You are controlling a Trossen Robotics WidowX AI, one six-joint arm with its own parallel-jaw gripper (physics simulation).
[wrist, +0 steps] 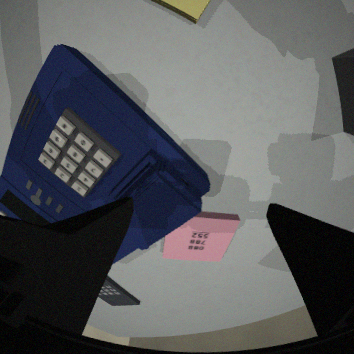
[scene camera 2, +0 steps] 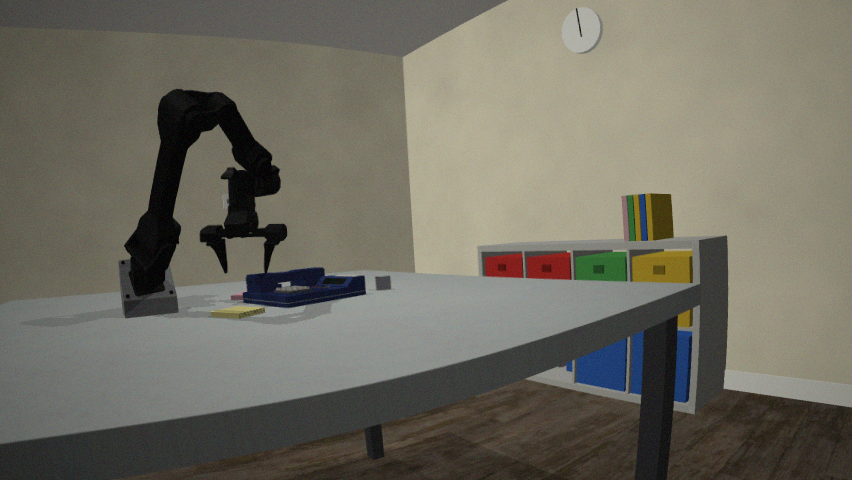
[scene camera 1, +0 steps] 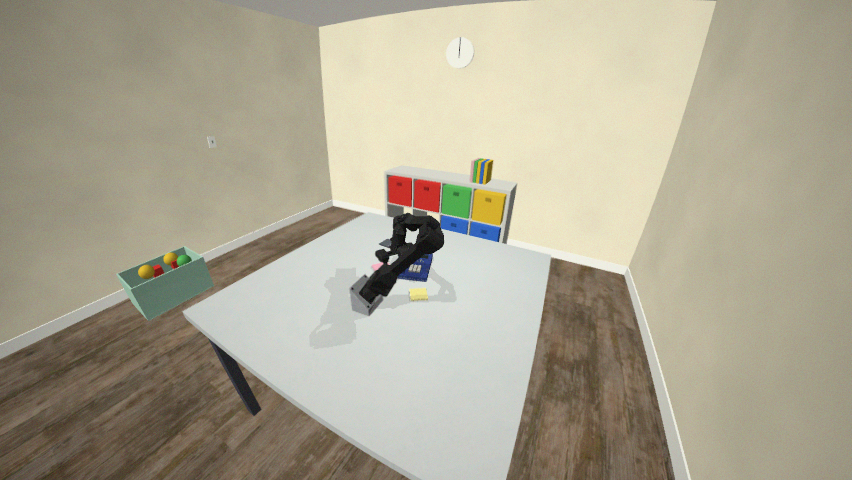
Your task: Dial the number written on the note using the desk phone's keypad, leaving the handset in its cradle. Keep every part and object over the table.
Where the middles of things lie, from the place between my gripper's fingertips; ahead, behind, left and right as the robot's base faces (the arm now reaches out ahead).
The handset (scene camera 2: 262, 279) is 10 cm ahead of my hand and 2 cm below it. Also, from my hand: keypad (wrist: 80, 125) 7 cm ahead, 8 cm to the right, 4 cm below; then blue desk phone (scene camera 2: 327, 288) 12 cm ahead, 5 cm to the right, 4 cm below; then pink note (wrist: 205, 236) 5 cm ahead, 9 cm to the left, 6 cm below.
